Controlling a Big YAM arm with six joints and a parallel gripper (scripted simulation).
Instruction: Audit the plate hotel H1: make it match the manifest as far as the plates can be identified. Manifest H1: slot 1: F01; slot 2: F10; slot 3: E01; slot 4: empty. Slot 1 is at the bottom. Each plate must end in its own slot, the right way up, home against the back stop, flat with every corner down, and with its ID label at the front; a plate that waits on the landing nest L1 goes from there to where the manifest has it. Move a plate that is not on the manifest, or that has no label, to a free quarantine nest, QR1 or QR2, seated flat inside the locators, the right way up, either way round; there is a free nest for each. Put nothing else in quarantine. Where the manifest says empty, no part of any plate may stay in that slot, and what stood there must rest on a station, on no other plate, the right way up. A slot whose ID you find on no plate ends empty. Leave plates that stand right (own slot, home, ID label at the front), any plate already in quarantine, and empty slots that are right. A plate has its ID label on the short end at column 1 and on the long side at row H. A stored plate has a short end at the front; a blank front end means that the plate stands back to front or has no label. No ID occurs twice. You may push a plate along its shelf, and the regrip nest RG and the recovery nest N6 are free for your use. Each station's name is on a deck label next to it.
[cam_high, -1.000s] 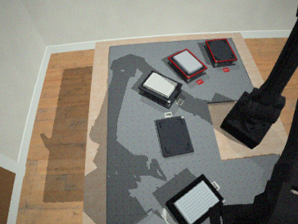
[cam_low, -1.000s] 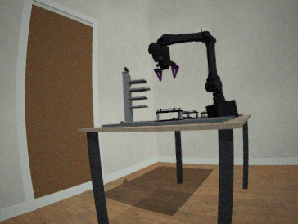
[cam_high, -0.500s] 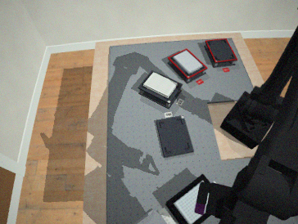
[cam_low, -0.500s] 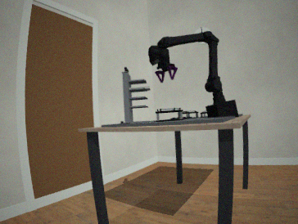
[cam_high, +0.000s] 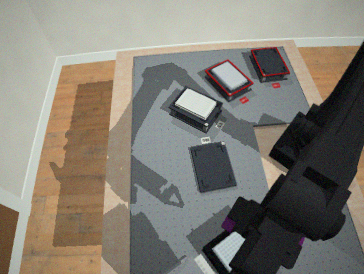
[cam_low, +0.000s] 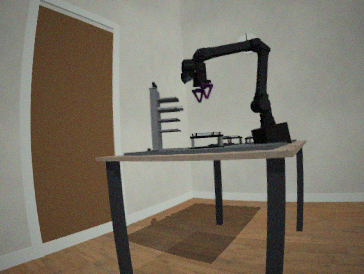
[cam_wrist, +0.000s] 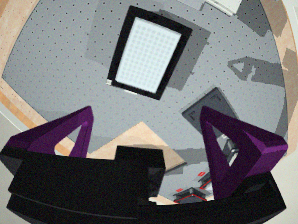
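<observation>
Now: hand 19 cm above the black nest. Also, from my hand: plate hotel 23 cm ahead, 10 cm to the left, 9 cm below; then L1 label 43 cm to the right, 25 cm below, 6 cm behind; then H1 deck label 25 cm below, 14 cm to the left, 7 cm ahead.
</observation>
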